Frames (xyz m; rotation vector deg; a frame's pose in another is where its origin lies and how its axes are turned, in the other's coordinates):
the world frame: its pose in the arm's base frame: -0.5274 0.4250 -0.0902 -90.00 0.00 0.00
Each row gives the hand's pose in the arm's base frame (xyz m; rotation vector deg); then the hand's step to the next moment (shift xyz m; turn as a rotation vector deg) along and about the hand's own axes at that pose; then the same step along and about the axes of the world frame.
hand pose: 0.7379 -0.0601 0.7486 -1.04 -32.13 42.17
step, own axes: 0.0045 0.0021 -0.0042 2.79 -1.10 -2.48
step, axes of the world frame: 0.0034 0.0019 0.0052 3.59 0.55 1.40
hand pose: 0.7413 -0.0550 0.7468 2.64 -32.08 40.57
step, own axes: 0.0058 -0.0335 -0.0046 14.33 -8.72 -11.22
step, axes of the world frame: 0.0268 -0.0038 -0.0211 19.64 1.11 4.50
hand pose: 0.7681 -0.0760 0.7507 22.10 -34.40 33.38
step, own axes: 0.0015 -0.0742 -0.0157 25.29 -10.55 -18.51
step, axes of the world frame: 0.0529 0.0237 -0.0489 31.17 0.15 11.04
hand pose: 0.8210 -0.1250 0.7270 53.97 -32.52 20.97
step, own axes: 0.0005 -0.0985 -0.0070 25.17 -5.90 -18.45
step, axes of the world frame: 0.0545 0.0671 -0.0477 28.60 -2.84 13.52
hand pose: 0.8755 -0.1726 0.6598 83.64 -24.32 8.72
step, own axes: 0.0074 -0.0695 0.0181 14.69 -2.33 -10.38
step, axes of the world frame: 0.0280 0.0608 -0.0270 16.22 -2.71 7.64
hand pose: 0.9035 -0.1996 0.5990 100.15 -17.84 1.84
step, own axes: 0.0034 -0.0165 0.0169 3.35 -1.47 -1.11
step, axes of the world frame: 0.0045 0.0186 -0.0143 3.72 0.54 0.68
